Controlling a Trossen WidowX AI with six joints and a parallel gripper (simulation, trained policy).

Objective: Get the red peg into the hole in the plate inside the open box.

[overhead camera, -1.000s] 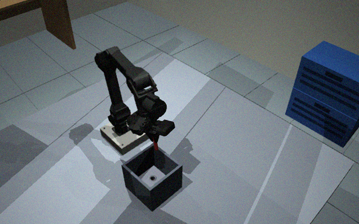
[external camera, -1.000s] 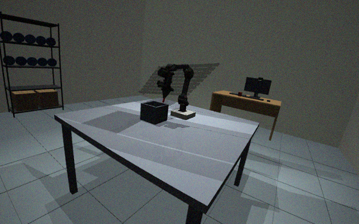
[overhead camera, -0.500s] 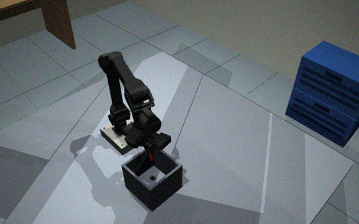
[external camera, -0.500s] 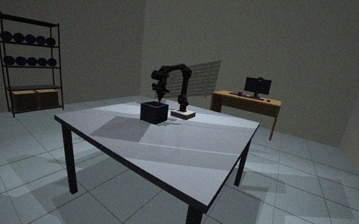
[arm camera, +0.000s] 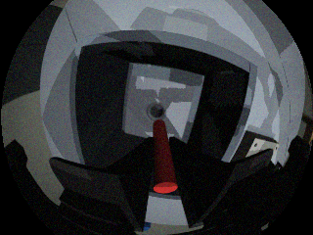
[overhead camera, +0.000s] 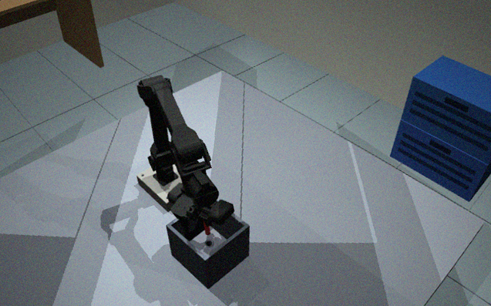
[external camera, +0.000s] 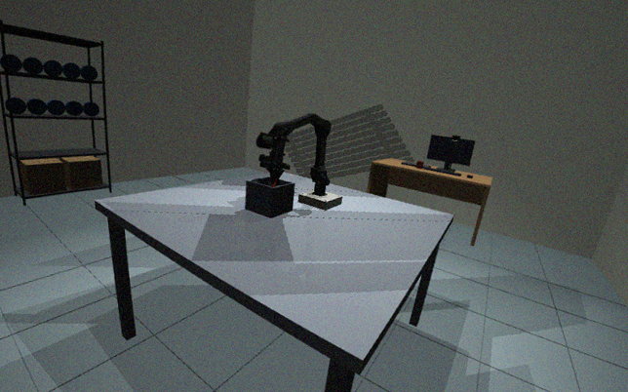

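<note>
Right now the red peg is 10 mm above my gripper tip.
</note>
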